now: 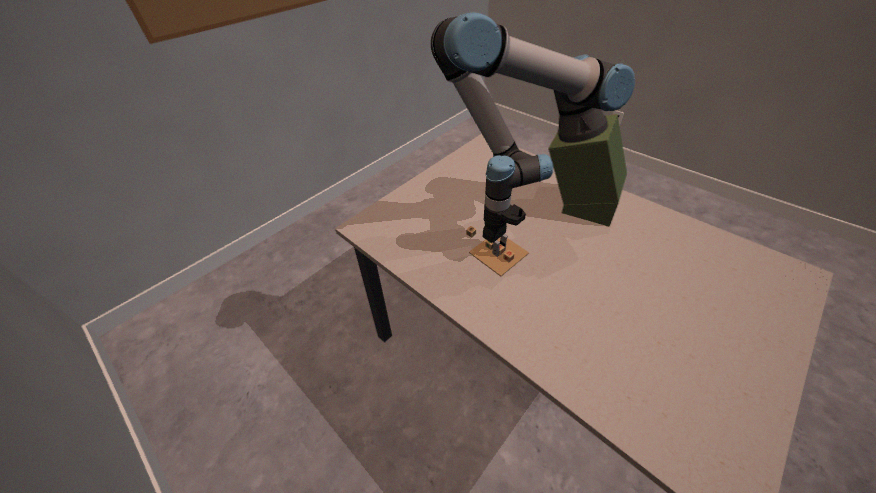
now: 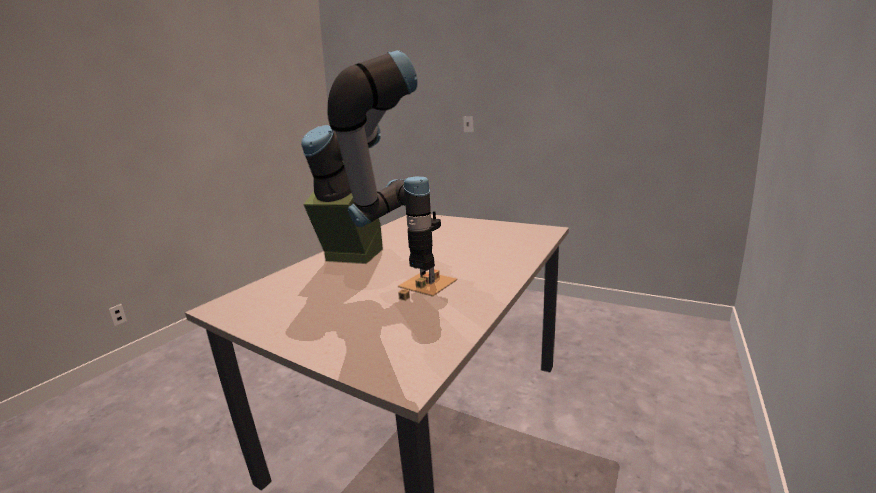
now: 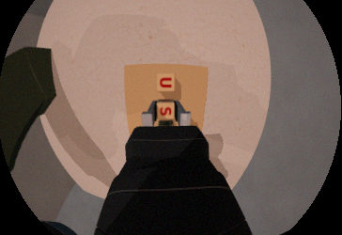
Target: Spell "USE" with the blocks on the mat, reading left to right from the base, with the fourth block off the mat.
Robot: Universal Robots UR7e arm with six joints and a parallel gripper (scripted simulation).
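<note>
My hand is 20 mm above the mat.
</note>
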